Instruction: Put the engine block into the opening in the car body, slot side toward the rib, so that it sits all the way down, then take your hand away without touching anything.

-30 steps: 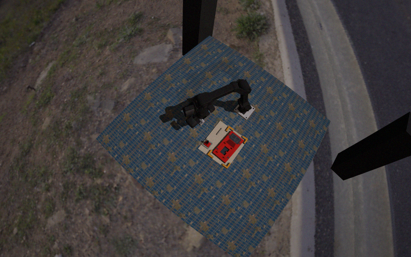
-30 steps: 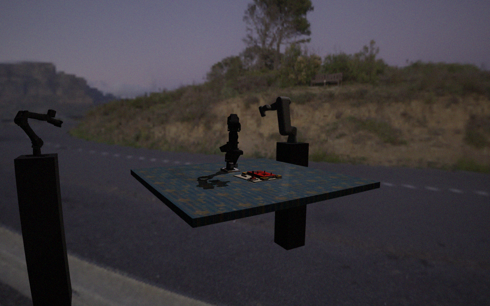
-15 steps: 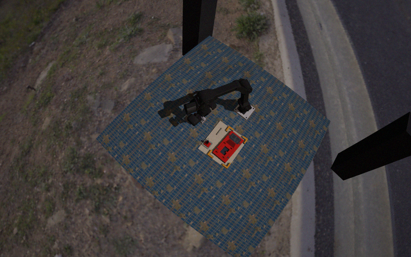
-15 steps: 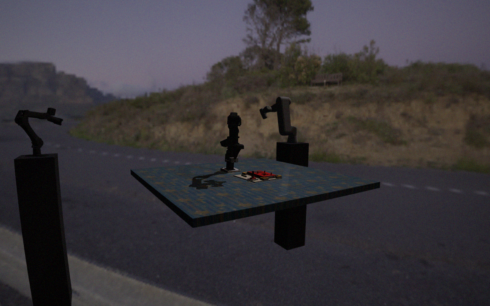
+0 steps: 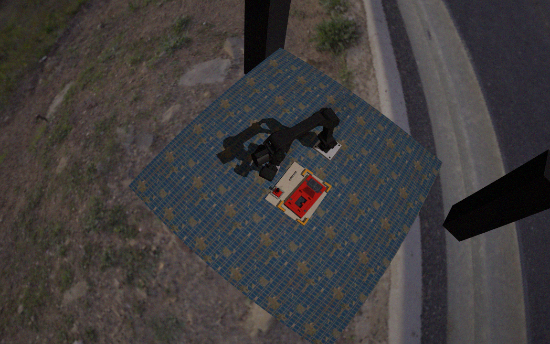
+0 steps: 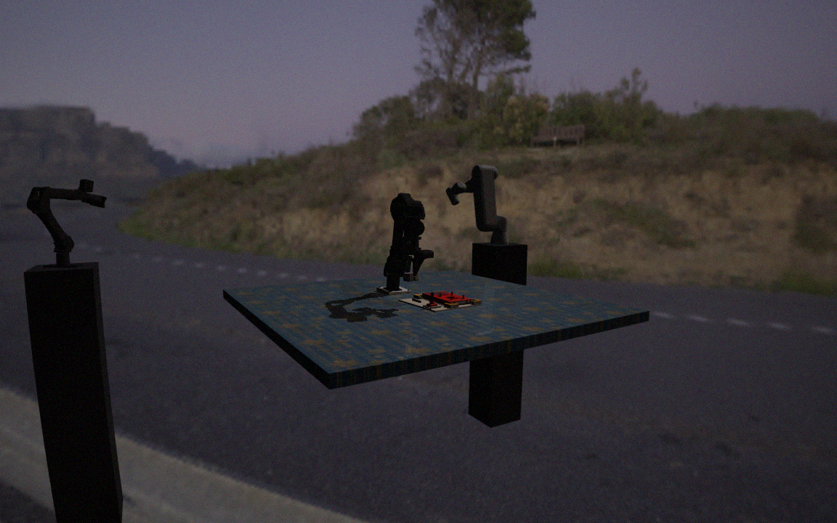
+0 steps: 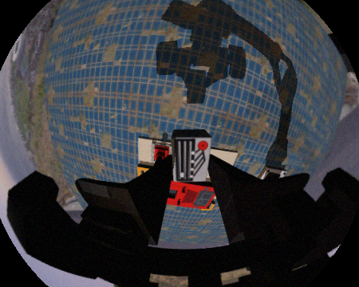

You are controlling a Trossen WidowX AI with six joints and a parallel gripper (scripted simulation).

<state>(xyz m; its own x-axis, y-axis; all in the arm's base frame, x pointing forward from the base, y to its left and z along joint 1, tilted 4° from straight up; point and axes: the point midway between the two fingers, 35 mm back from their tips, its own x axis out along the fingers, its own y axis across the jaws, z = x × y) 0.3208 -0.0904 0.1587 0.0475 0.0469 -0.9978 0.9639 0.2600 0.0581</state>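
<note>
Now: gripper tip 16 cm to the right of the beige base plate, 12 cm above it and 3 cm past it. Round my gripper tip: engine block 1 cm below.
</note>
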